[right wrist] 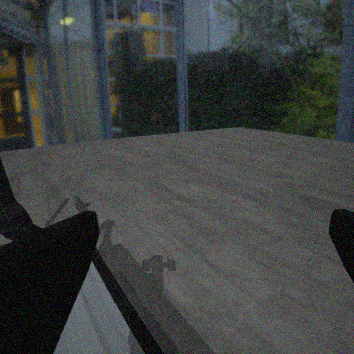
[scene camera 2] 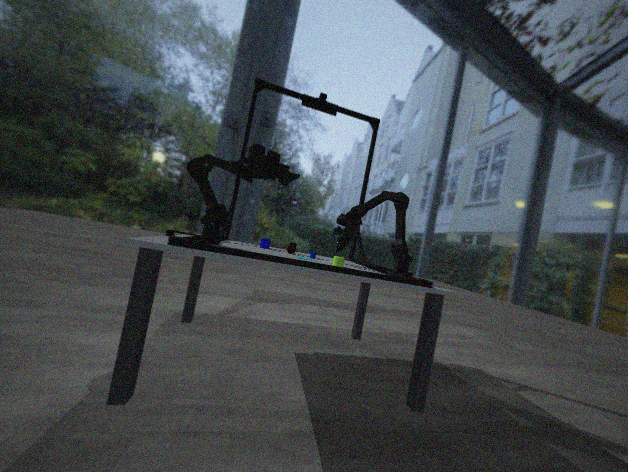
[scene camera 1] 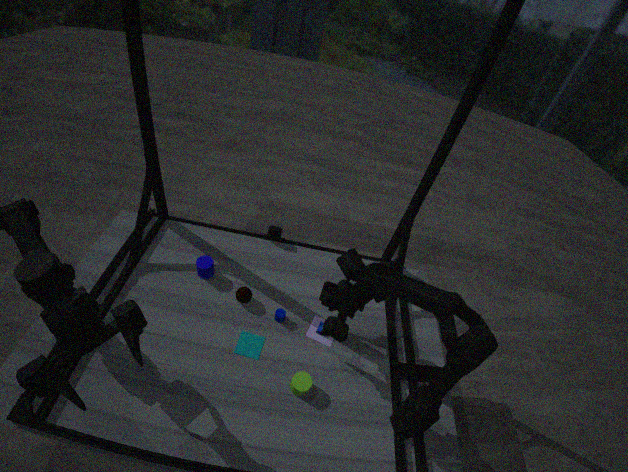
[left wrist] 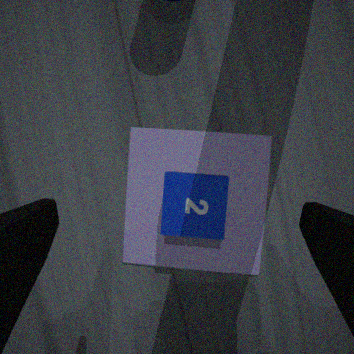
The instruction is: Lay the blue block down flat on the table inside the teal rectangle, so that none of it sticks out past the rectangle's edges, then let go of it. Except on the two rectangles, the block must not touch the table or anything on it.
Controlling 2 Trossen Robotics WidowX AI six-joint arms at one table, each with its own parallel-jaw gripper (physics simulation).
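Places are measured from the left arm's base along level axes (x left, y back, z up), in metres.
Pixels of known places: left gripper, between the fingertips: (scene camera 2: 337, 252) (scene camera 1: 325, 321) (left wrist: 181, 212); right gripper, between the fingertips: (right wrist: 214, 222) (scene camera 2: 294, 172) (scene camera 1: 113, 386); left arm's base, origin of its link: (scene camera 2: 400, 274) (scene camera 1: 406, 424); right arm's base, origin of its link: (scene camera 2: 209, 239).
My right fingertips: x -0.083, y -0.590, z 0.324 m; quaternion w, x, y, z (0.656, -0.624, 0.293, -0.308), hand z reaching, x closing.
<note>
Ahead of a thing's pixels: the offset from my right fingertips to its top centre. "*": to the spot under its first point.
The blue block {dz -0.324, dx -0.225, dy +0.432 m} (scene camera 1: 320, 327) (left wrist: 195, 206), with a pale 2 on its top face, lies on the lilac rectangle {* dz -0.342, dx -0.199, dy +0.405 m} (scene camera 1: 315, 339) (left wrist: 142, 200), inside its edges. The teal rectangle {* dz -0.342, dx -0.199, dy +0.213 m} (scene camera 1: 249, 345) (scene camera 2: 303, 258) lies bare on the table, left of the lilac one in scene camera 1. My left gripper (scene camera 1: 333, 330) (scene camera 2: 339, 247) (left wrist: 181, 212) is open above the block; in the left wrist view the block shows between its fingers, nearly square to them. It partly hides the block in scene camera 1. My right gripper (scene camera 1: 113, 386) (scene camera 2: 296, 176) (right wrist: 214, 222) is open, empty and raised high at the left.
A small blue cylinder {dz -0.312, dx -0.280, dy +0.309 m} (scene camera 1: 280, 315) (scene camera 2: 312, 255) stands between the two rectangles, towards the back. A dark red ball {dz -0.293, dx -0.353, dy +0.206 m} (scene camera 1: 243, 294) (scene camera 2: 291, 247) and a larger blue cylinder {dz -0.289, dx -0.463, dy +0.087 m} (scene camera 1: 205, 267) (scene camera 2: 265, 243) are farther back left. A lime green round object {dz -0.299, dx -0.070, dy +0.334 m} (scene camera 1: 301, 382) (scene camera 2: 338, 261) stands in front.
</note>
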